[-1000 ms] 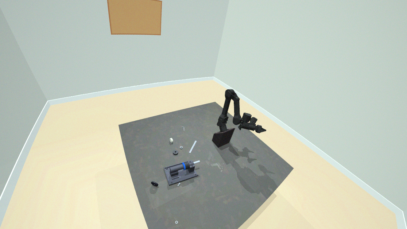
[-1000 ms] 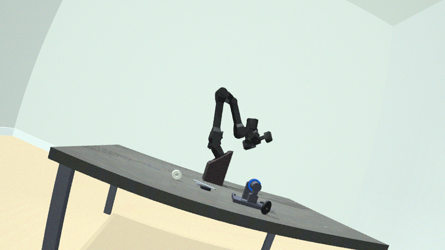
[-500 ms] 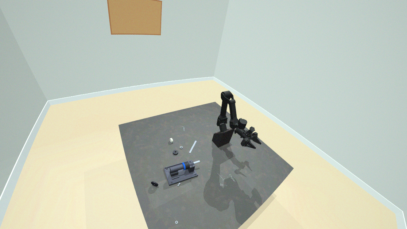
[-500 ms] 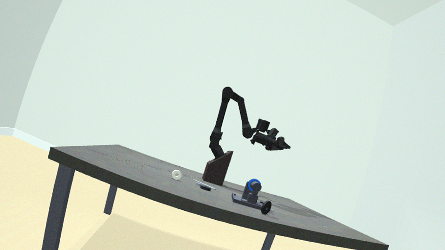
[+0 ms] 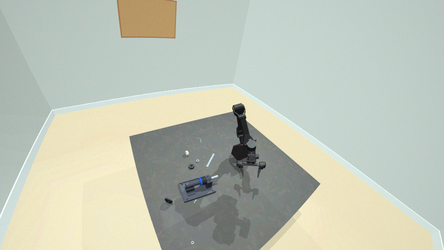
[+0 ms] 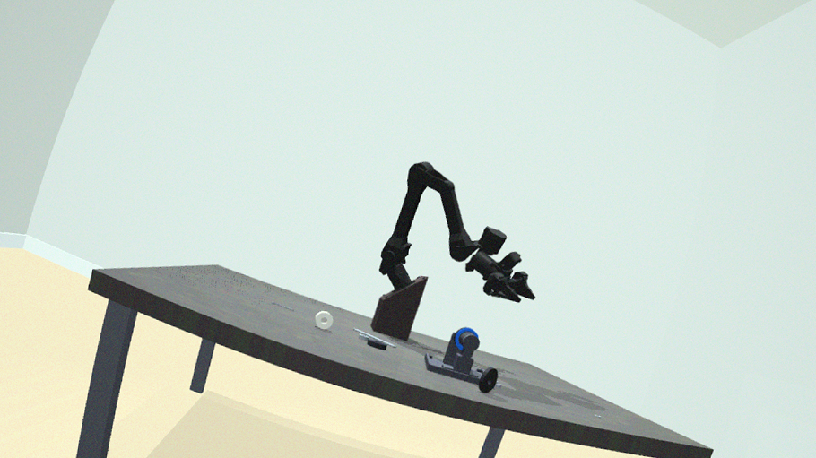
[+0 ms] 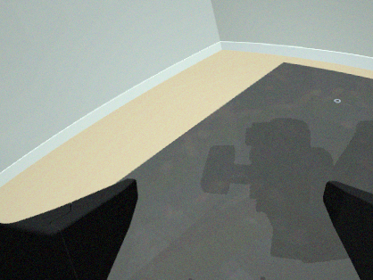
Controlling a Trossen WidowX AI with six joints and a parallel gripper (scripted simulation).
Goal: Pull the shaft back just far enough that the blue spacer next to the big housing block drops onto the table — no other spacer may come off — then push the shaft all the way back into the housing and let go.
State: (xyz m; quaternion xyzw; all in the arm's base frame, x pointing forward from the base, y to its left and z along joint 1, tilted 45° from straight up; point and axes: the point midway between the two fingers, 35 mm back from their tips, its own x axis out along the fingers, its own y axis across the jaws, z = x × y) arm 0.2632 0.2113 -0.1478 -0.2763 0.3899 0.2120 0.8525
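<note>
Right now my gripper tip is 210 mm to the left of the shaft, 180 mm short of it and 140 mm above it. Also, from my gripper tip: blue spacer 220 mm to the right, 210 mm ahead, 140 mm below; then bolt 300 mm ahead, 210 mm below, 150 mm to the right; then black disc 450 mm ahead, 250 mm to the right, 190 mm below.
</note>
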